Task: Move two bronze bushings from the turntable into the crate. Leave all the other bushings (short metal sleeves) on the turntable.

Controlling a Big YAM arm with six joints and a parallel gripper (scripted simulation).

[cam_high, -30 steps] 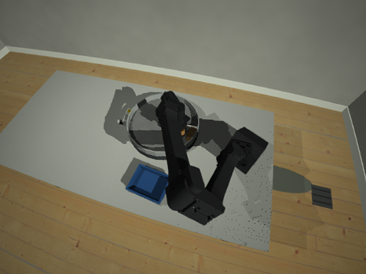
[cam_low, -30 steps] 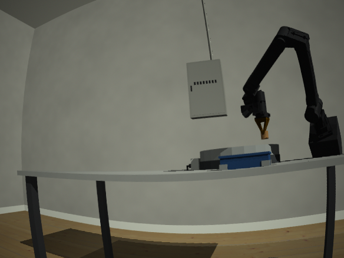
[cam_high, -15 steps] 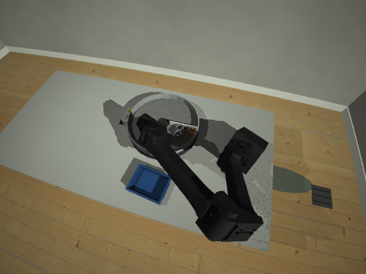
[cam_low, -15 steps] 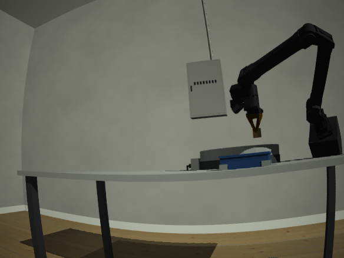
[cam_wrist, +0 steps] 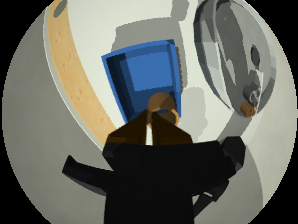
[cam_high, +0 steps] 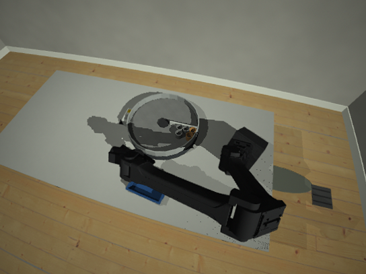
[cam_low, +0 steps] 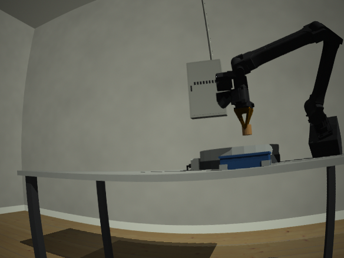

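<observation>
My hand is 13 cm above the blue crate and 1 cm to the right of it. Also, from my hand: round grey turntable: 33 cm to the right, 12 cm ahead, 10 cm below.
</observation>
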